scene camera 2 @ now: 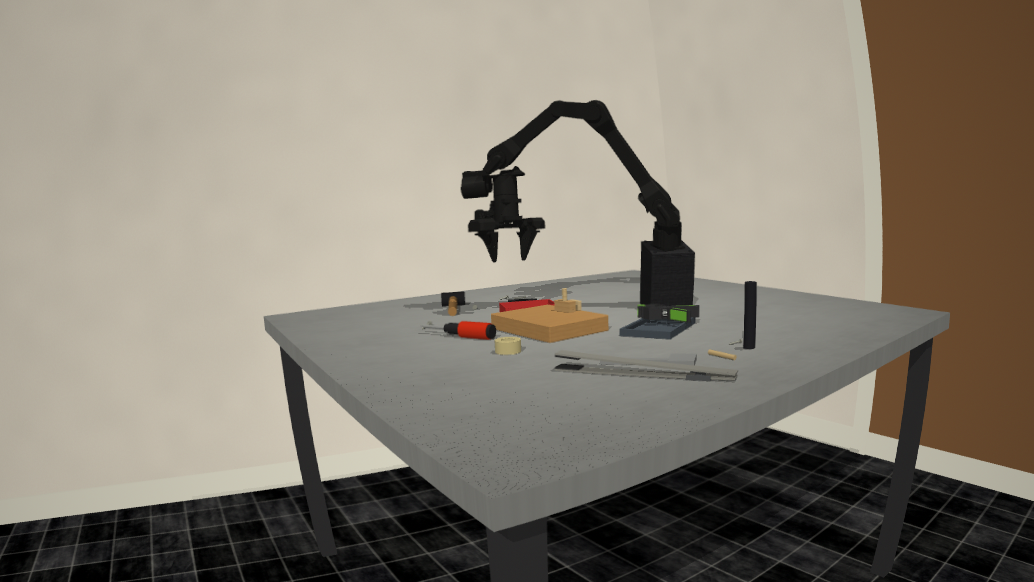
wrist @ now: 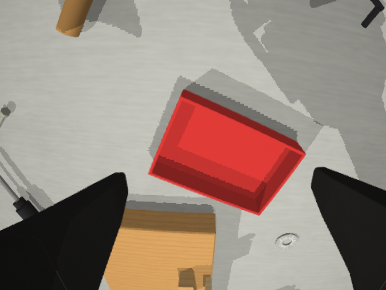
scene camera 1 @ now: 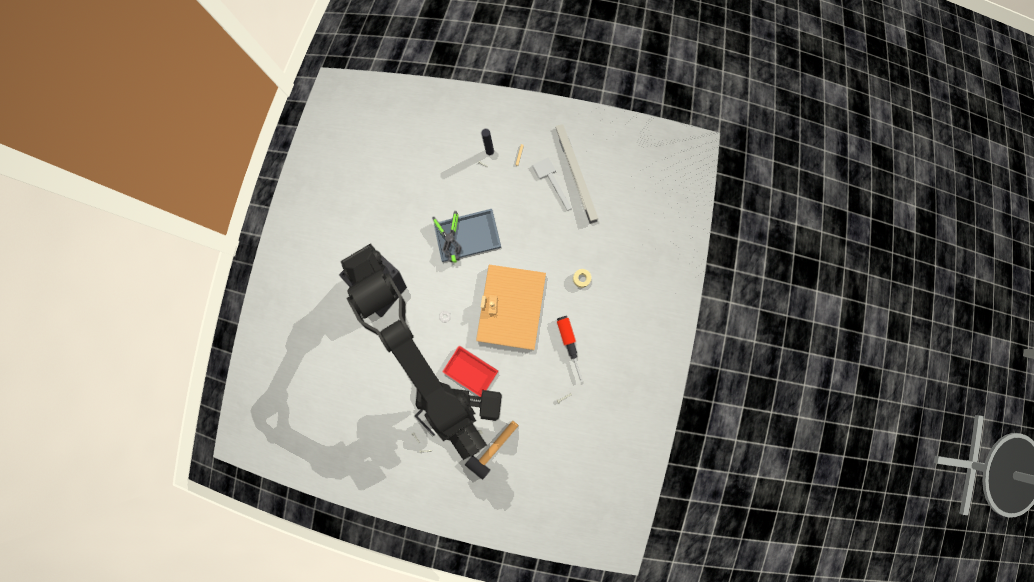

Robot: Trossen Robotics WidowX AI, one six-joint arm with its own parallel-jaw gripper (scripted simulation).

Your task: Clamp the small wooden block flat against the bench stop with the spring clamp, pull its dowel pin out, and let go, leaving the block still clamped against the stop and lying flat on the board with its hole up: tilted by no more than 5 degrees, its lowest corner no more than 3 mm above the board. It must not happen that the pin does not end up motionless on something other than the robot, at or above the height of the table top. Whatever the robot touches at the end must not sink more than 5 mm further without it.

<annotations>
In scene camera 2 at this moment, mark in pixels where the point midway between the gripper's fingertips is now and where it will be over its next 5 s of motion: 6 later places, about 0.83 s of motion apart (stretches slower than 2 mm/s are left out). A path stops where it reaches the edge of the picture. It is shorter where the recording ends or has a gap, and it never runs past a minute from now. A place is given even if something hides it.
My gripper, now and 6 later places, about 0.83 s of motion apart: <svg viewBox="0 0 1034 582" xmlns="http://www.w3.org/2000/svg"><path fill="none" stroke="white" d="M509 261L510 239L510 237L513 243L520 249L532 254L549 260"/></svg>
</annotations>
